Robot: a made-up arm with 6 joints. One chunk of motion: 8 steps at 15 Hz.
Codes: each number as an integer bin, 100 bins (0 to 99) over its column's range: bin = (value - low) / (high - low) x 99, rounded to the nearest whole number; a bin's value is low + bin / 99 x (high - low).
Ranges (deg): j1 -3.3..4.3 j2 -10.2..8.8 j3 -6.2..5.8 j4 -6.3..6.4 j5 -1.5..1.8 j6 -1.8..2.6
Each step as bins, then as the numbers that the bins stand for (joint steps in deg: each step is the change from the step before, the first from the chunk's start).
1 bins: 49 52 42 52 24 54
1 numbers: 0.462 -0.220 -1.109 0.371 -0.700 0.600
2 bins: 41 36 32 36 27 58
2 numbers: -0.153 -3.291 -2.321 -1.682 -0.600 0.778
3 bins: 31 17 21 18 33 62
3 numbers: -0.920 -6.937 -3.655 -3.991 -0.400 0.956
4 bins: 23 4 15 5 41 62
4 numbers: -1.534 -9.432 -4.382 -5.659 -0.133 0.956
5 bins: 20 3 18 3 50 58
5 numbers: -1.765 -9.624 -4.018 -5.915 0.167 0.778
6 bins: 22 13 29 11 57 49
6 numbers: -1.611 -7.705 -2.685 -4.889 0.400 0.378
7 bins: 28 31 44 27 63 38
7 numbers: -1.151 -4.251 -0.867 -2.836 0.600 -0.111
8 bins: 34 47 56 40 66 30
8 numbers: -0.690 -1.180 0.588 -1.169 0.700 -0.467
